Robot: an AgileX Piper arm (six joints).
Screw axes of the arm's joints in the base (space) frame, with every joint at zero. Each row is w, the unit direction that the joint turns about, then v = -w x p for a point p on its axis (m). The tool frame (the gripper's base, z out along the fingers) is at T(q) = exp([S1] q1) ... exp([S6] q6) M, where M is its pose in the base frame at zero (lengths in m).
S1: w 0 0 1 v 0.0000 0.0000 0.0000
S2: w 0 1 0 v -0.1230 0.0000 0.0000
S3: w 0 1 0 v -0.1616 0.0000 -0.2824
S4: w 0.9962 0 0.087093 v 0.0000 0.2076 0.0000
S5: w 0 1 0 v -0.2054 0.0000 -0.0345
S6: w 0.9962 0 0.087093 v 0.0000 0.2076 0.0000
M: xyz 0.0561 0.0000 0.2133 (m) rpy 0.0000 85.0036 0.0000 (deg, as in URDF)
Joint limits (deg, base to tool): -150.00..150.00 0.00..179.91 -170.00..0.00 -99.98..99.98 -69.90..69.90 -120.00..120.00
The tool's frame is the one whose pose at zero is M.
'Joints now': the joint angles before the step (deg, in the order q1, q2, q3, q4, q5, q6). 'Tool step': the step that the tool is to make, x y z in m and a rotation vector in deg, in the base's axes. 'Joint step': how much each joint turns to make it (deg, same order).
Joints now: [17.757 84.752 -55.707 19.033 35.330 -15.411]
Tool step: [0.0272 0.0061 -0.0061 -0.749 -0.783 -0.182]
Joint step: [-0.223 5.716 -4.851 -0.731 -1.426 -0.185]
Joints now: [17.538 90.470 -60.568 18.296 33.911 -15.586]
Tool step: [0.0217 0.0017 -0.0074 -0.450 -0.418 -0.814]
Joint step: [-0.672 4.483 -3.655 -0.451 -1.154 0.014]
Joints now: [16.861 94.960 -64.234 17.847 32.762 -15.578]
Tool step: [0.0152 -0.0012 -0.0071 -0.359 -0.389 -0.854]
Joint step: [-0.777 3.106 -2.277 -0.250 -1.130 -0.146]
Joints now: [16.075 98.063 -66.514 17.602 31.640 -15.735]
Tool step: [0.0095 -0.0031 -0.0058 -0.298 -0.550 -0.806]
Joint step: [-0.778 1.867 -1.033 -0.084 -1.290 -0.340]
